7 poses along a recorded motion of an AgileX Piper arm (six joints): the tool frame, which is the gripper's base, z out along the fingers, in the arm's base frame.
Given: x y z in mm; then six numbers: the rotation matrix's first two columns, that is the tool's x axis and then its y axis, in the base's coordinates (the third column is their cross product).
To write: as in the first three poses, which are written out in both.
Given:
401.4 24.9 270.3 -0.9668 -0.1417 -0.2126 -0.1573 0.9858 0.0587
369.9 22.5 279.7 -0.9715 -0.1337 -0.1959 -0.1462 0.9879 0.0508
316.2 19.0 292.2 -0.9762 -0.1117 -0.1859 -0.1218 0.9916 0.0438
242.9 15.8 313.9 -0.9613 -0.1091 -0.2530 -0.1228 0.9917 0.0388
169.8 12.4 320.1 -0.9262 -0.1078 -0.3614 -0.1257 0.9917 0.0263
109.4 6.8 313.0 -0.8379 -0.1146 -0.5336 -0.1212 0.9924 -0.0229
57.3 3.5 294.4 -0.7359 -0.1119 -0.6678 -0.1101 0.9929 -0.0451
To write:
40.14 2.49 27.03 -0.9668 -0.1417 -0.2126 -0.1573 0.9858 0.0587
36.99 2.25 27.97 -0.9715 -0.1337 -0.1959 -0.1462 0.9879 0.0508
31.62 1.90 29.22 -0.9762 -0.1117 -0.1859 -0.1218 0.9916 0.0438
24.29 1.58 31.39 -0.9613 -0.1091 -0.2530 -0.1228 0.9917 0.0388
16.98 1.24 32.01 -0.9262 -0.1078 -0.3614 -0.1257 0.9917 0.0263
10.94 0.68 31.30 -0.8379 -0.1146 -0.5336 -0.1212 0.9924 -0.0229
5.73 0.35 29.44 -0.7359 -0.1119 -0.6678 -0.1101 0.9929 -0.0451

